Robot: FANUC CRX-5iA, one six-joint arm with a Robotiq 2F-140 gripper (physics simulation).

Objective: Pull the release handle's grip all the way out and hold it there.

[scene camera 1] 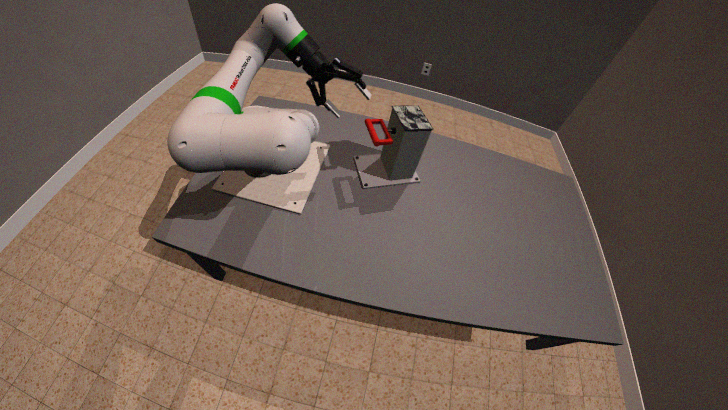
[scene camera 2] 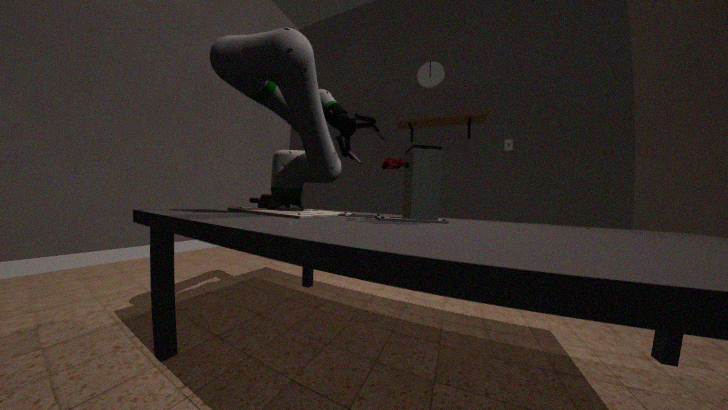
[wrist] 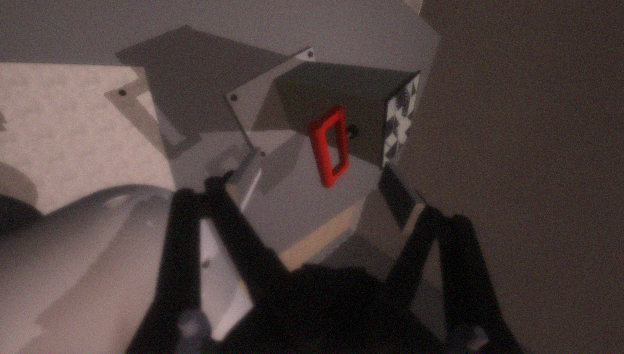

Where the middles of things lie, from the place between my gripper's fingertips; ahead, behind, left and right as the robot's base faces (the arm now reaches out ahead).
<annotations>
Now: hand 160 mm short of the bolted base plate (scene camera 1: 372, 173), 10 mm to the left of it and 260 mm above it.
</annotations>
